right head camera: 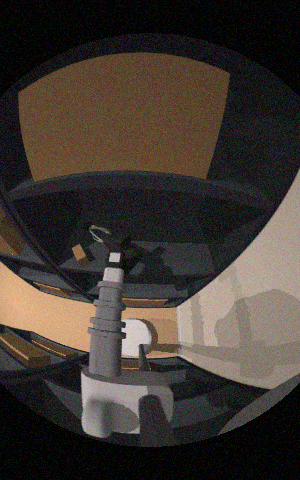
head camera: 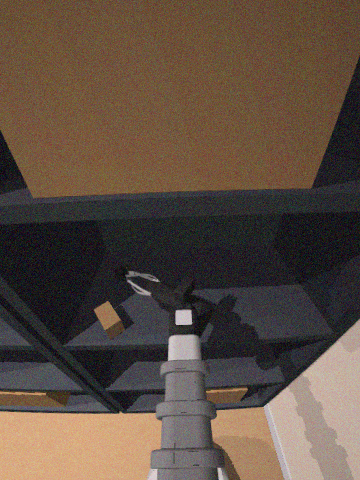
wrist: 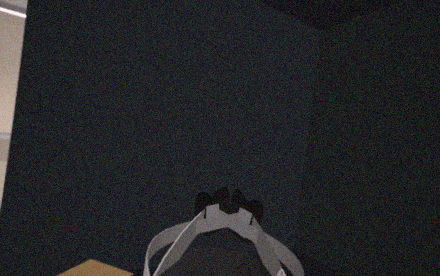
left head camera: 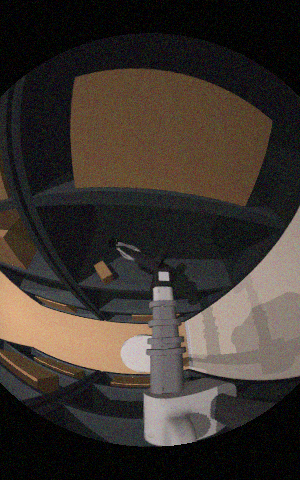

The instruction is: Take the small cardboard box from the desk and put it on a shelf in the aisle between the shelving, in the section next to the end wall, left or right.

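Frame: origin at the robot's base, x ahead, y left, z up, level; metres.
Seen in the pictures: gripper, fingertip midpoint: (right head camera: 84,223) (head camera: 117,269) (wrist: 228,204) (left head camera: 109,239); robot's base at its link origin: (right head camera: 131,336) (left head camera: 141,352).
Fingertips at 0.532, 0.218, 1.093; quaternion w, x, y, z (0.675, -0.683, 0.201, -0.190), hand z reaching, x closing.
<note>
Pixels of each thing's top centre, then the offset from my fingertips to it, as dx, dy, dz. "pt": a spot on its surface instead. Level surfaces: height alone.
- small cardboard box at its top centre: (head camera: 106,314) (left head camera: 102,269) (right head camera: 77,251) -0.123, +0.019, -0.070
- dark shelf at its surface level: dz -0.130
- large cardboard box at a spot on its surface: (head camera: 175,100) pt -0.165, -0.215, +0.443
- orange floor at its surface level: dz -1.121
The small cardboard box (head camera: 108,320) (left head camera: 104,272) (right head camera: 80,254) (wrist: 95,270) rests on a dark shelf (head camera: 280,310) in the section beside the end wall (head camera: 330,415), near the shelf's left end and front edge. A corner of it shows at the bottom left of the wrist view. My gripper (head camera: 121,272) (left head camera: 114,243) (right head camera: 89,227) (wrist: 228,204) is shut with its fingertips together and nothing between them. It is inside the same section, apart from the box, with its tips farther in than the box. The desk does not show.
A large cardboard box (head camera: 175,100) stands on the shelf above. A dark upright (head camera: 50,345) borders the section on the left. Larger boxes (head camera: 227,395) (left head camera: 30,370) stand on lower shelves and across the aisle. The arm (head camera: 185,415) reaches over the orange floor (head camera: 75,440).
</note>
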